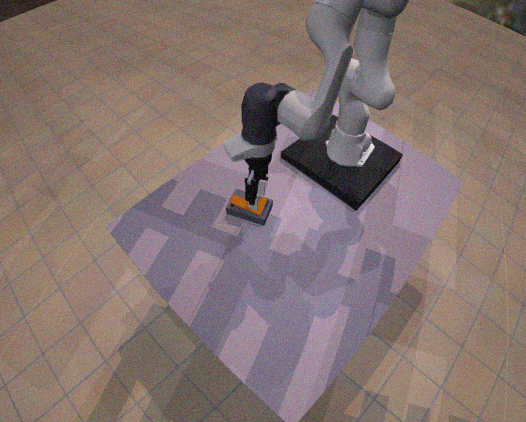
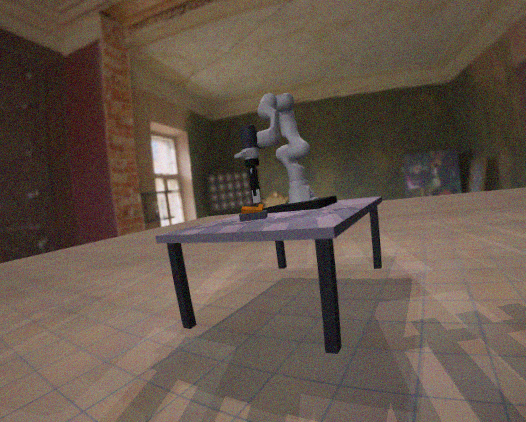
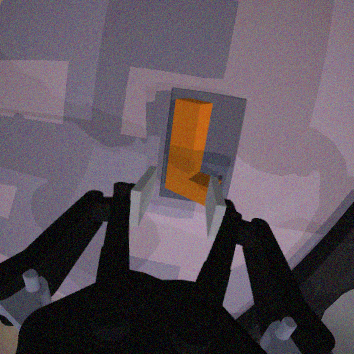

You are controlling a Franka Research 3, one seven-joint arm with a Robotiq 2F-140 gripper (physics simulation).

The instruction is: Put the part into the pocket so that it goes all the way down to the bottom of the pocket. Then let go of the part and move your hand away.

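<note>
An orange L-shaped part [image 1: 241, 202] [image 2: 251, 208] [image 3: 187, 133] sits in the pocket of a grey block [image 1: 248, 213] [image 2: 253, 216] [image 3: 228, 123] on the purple table. Its top stands a little proud of the block's rim. My gripper [image 1: 253, 200] [image 2: 255, 196] [image 3: 181, 184] hangs straight down over the near end of the part. It is partly open, with its two pale finger pads apart on either side and nothing between them. I cannot tell how deep the part reaches inside the pocket.
The purple table [image 1: 303, 301] [image 2: 303, 226] has black legs. The robot's black base plate [image 1: 345, 176] [image 2: 303, 204] lies behind and right of the block. Tiled floor lies all round.
</note>
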